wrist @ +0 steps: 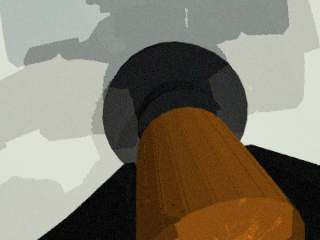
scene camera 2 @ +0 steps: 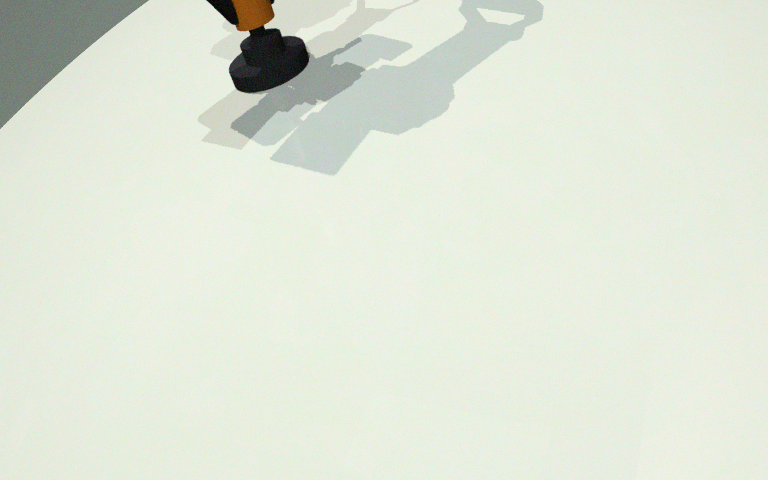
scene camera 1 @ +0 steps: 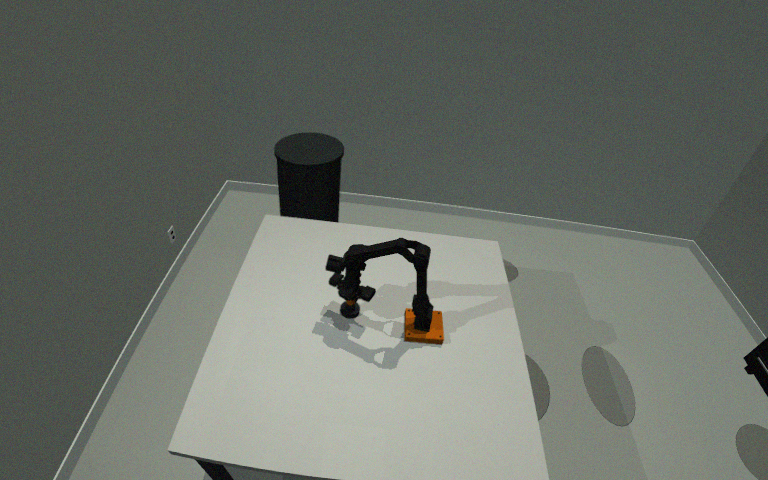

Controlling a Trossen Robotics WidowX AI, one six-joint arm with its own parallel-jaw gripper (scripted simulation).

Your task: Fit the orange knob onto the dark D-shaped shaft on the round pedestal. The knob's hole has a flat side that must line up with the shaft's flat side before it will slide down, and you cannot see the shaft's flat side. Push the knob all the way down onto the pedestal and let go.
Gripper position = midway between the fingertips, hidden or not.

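Observation:
My gripper, visible in scene camera 1 (scene camera 1: 351,300) and in the wrist view (wrist: 190,165), is holding an orange knob (wrist: 191,170). A dark round pedestal appears in scene camera 2 (scene camera 2: 268,59) and in the wrist view (wrist: 165,76).

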